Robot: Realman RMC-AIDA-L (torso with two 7-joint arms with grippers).
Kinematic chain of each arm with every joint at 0, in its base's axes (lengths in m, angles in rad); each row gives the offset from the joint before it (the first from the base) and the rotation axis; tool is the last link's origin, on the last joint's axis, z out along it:
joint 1: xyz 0 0 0.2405 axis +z
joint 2: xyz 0 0 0 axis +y
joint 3: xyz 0 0 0.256 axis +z
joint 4: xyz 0 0 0 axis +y
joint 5: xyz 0 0 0.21 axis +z
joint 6: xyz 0 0 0 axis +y
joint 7: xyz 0 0 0.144 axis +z
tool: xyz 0 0 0
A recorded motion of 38 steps. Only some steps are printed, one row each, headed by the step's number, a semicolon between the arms.
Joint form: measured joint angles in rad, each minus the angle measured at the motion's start. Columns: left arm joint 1, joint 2, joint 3, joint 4, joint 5, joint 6, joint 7; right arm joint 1, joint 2, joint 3, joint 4, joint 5, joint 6, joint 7.
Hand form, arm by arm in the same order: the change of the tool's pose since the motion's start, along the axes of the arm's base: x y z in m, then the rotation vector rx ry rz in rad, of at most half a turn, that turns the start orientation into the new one. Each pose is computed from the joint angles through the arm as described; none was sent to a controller.
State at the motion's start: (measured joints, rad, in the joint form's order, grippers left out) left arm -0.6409 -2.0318 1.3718 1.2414 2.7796 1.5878 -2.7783; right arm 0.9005 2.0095 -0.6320 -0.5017 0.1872 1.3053 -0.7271
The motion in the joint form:
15: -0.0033 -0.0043 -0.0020 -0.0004 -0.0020 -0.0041 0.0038; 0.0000 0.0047 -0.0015 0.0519 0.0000 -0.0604 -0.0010
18: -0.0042 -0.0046 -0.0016 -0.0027 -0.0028 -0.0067 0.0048; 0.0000 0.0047 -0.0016 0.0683 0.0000 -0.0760 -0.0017
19: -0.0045 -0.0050 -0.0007 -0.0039 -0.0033 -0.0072 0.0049; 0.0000 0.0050 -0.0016 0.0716 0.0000 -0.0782 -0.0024
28: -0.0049 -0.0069 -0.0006 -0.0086 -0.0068 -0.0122 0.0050; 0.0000 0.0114 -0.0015 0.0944 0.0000 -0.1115 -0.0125
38: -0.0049 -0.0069 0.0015 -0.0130 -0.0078 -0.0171 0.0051; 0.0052 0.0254 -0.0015 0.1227 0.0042 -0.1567 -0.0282
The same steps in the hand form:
15: 0.0021 0.0008 -0.0016 -0.0012 -0.0065 -0.0077; 0.0052 -0.0025 -0.0110 0.0063 -0.0032 -0.0040
18: 0.0022 0.0011 -0.0021 -0.0017 -0.0074 -0.0092; 0.0069 -0.0035 -0.0139 0.0065 -0.0038 -0.0063
19: 0.0023 0.0010 -0.0026 -0.0029 -0.0076 -0.0092; 0.0072 -0.0039 -0.0146 0.0052 -0.0035 -0.0066
28: 0.0023 0.0010 -0.0041 -0.0036 -0.0129 -0.0089; 0.0090 -0.0053 -0.0213 0.0066 -0.0052 0.0025
38: 0.0018 0.0012 -0.0050 -0.0038 -0.0131 -0.0093; 0.0077 -0.0062 -0.0325 0.0074 -0.0019 0.0227

